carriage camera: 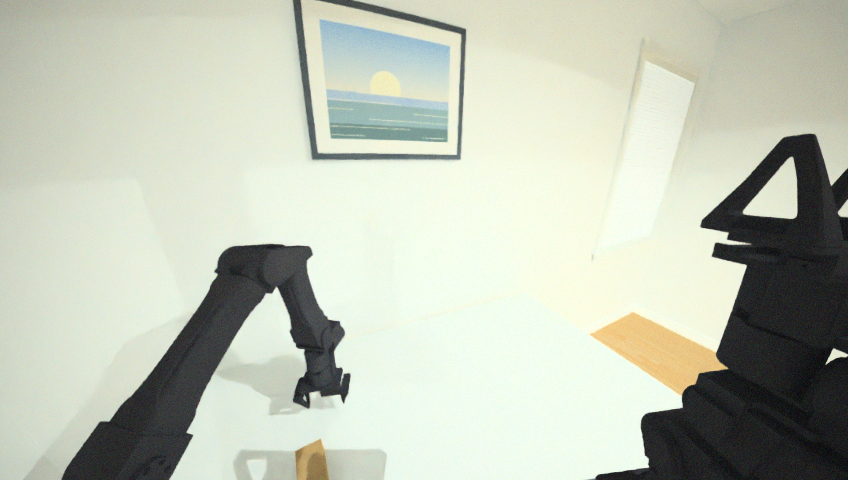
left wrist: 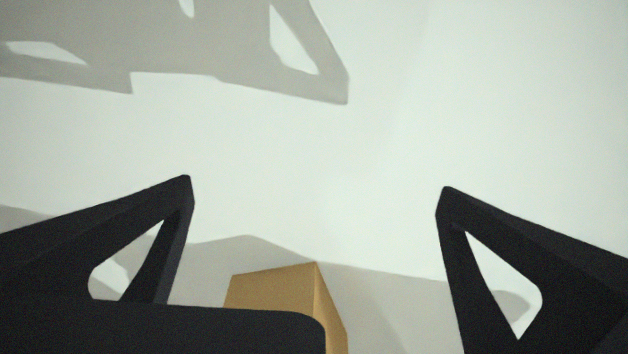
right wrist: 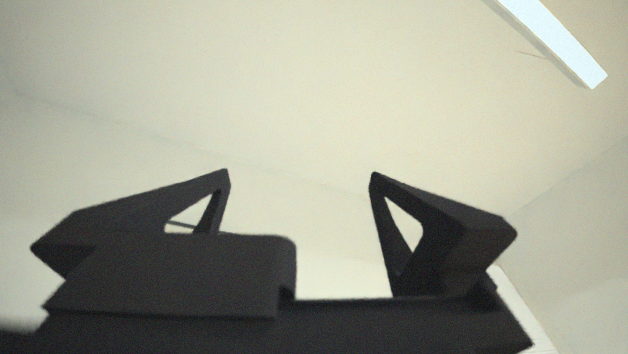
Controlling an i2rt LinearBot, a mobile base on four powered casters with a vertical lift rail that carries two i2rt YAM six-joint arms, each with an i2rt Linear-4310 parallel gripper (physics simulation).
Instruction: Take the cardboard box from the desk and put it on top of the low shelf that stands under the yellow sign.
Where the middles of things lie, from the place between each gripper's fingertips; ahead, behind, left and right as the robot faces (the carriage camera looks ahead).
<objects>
My left hand is 420 mm short of the framed sunset picture [carriage camera: 376,87], 190 mm to the left of it and 890 mm below it.
The framed sunset picture is 72 cm ahead of my right hand, 39 cm to the left of it and 21 cm above it.
</objects>
